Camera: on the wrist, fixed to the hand. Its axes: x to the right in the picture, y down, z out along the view.
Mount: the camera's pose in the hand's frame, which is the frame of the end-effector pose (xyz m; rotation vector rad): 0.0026 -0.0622 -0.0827 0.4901 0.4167 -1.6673
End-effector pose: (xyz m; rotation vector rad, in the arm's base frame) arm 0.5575 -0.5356 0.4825 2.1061 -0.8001 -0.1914
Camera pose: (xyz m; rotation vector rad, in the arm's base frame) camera 0.6223 -0.4550 0.4868 2.5751 1.4072 -0.4054
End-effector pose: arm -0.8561 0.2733 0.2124 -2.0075 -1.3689 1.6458
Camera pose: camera -0.8176 0.3405 0.2811 -0.3750 -1.4423 0.5569
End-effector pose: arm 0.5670 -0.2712 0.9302 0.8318 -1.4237 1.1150
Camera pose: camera 0.6513 -0.2122 0.9413 1.5201 0.1731 0.2007
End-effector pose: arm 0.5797 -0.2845 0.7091 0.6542 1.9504 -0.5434
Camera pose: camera 0.4840 -0.2798 0.7483 0.8163 -2.2327 1.8612
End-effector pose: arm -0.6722 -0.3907 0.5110 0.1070 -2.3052 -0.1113
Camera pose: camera -0.6101 -0.4566 0.5612 2.0054 -1.2200 -0.3026
